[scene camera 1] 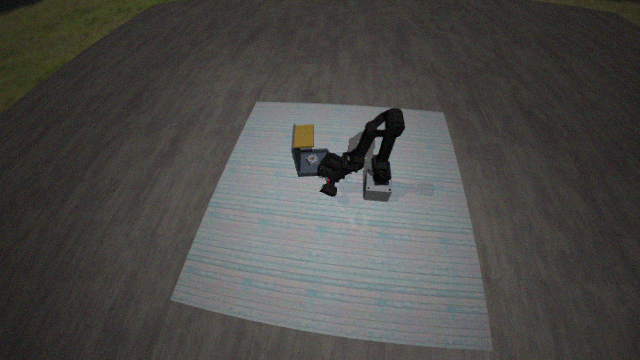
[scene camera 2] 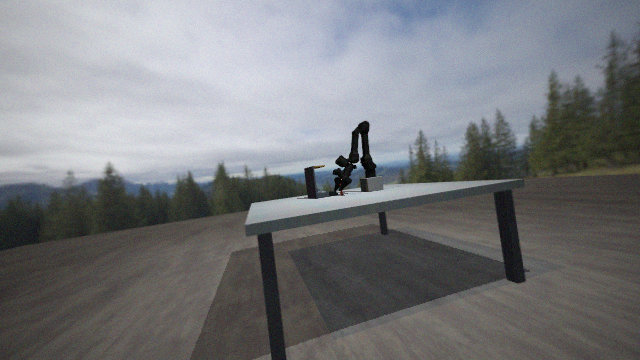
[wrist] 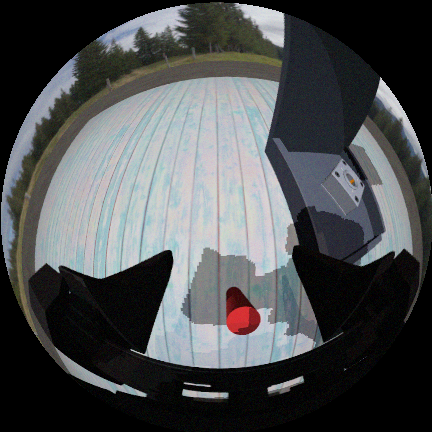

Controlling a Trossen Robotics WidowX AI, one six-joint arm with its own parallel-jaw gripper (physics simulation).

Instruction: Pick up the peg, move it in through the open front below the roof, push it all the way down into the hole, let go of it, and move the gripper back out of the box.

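Frame: origin at the arm's base, x right, y ahead, z up, level; millimetres.
Where they show: gripper, between the fingertips: (scene camera 1: 321, 183) (scene camera 2: 336, 190) (wrist: 234, 255); arm's base, origin of its link: (scene camera 1: 380, 179) (scene camera 2: 371, 177).
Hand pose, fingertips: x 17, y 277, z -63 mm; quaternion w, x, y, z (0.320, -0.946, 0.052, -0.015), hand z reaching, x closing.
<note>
Each offset is from my fingertips to the top centre of the thing. "spot": to the spot under its first point. Level surfaces: height alone.
The red peg @(dx -3, dy -33, dz +44 mm) (scene camera 1: 328, 181) (scene camera 2: 342, 193) (wrist: 243, 320) stands upright on the table, its round top towards the wrist camera. My gripper (scene camera 1: 327, 183) (scene camera 2: 338, 192) (wrist: 234, 255) is open and low over the table, its fingers spread to either side of the peg with gaps between. It holds nothing. The dark box has a tall wall (scene camera 2: 311, 182) (wrist: 310, 85) and a yellow roof (scene camera 1: 304, 136) (scene camera 2: 318, 166). A light block with the hole @(dx +159, dy +55, dz +5 mm) (scene camera 1: 312, 159) (wrist: 352, 180) sits on the box floor @(dz -28 mm) (wrist: 320, 170). The roof does not show in the wrist view.
The box's low rim @(spot: dx +64, dy +67, dz -21 mm) (scene camera 1: 309, 175) is close beside the gripper, and in the wrist view it lies just beyond the right finger. The arm's grey base (scene camera 1: 377, 193) (scene camera 2: 371, 184) stands to the right of the peg on the pale striped table top @(dz -36 mm) (scene camera 1: 340, 280).
</note>
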